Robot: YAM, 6 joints.
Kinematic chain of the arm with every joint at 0, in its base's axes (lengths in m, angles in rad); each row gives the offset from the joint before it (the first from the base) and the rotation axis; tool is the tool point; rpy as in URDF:
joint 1: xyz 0 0 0.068 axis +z
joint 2: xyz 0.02 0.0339 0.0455 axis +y
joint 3: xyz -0.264 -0.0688 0 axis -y
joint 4: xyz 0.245 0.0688 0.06 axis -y
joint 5: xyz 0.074 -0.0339 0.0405 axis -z
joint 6: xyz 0.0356 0 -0.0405 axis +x
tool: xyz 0 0 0 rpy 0 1.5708 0
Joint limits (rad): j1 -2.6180..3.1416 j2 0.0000..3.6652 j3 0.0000..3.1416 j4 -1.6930..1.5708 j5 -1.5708..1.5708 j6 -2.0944..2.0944
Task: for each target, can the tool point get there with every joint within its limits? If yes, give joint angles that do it. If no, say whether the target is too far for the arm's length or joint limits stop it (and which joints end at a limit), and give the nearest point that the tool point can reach.
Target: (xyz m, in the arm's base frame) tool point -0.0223 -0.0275 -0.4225
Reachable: no: joint limits stop it (at a limit: joint 2) | nearest point -0.0502 -0.0619 -0.3385 | short by 0.095 m
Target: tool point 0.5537 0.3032 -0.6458
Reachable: no: too far | nearest point 0.3833 0.2099 -0.3274 | short by 0.373 m
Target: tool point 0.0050 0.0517 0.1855
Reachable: yes | joints 1.7570 0.5557 0.4711 -1.4392 0.4191 1.0516
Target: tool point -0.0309 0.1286 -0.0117
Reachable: yes | joints 2.0087 2.2113 0.4034 -0.2870 0.8404 -1.1247
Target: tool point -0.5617 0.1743 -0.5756
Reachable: no: too far | nearest point -0.4173 0.1295 -0.3275 | short by 0.291 m
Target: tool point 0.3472 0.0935 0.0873
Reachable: yes | joints 0.2691 1.9751 0.9839 -0.0916 0.0623 -1.1387
